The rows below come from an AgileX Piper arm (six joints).
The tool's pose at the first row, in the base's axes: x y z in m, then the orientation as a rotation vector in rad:
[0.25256, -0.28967, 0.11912, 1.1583, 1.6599, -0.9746]
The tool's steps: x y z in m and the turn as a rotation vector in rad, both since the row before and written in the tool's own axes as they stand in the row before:
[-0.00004, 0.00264, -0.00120, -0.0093, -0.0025, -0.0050]
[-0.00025, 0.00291, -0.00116, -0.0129, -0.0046, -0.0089]
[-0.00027, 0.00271, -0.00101, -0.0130, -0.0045, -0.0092]
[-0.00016, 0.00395, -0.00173, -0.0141, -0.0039, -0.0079]
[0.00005, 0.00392, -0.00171, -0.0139, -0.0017, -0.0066]
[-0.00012, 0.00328, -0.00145, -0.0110, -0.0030, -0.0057]
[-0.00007, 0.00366, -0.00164, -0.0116, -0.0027, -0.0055]
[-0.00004, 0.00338, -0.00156, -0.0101, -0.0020, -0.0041]
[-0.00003, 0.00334, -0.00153, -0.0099, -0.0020, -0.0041]
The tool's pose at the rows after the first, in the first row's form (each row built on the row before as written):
[0.25484, -0.28788, 0.11923, 1.1469, 1.6644, -0.9701]
[0.25741, -0.28609, 0.11948, 1.1288, 1.6711, -0.9656]
[0.25980, -0.28446, 0.11971, 1.1105, 1.6780, -0.9611]
[0.26314, -0.28173, 0.11989, 1.0928, 1.6847, -0.9545]
[0.26636, -0.27892, 0.11986, 1.0776, 1.6922, -0.9463]
[0.26905, -0.27655, 0.11998, 1.0642, 1.6970, -0.9408]
[0.27200, -0.27383, 0.12006, 1.0507, 1.7020, -0.9344]
[0.27467, -0.27124, 0.12011, 1.0397, 1.7062, -0.9283]
[0.27728, -0.26866, 0.12015, 1.0288, 1.7102, -0.9223]

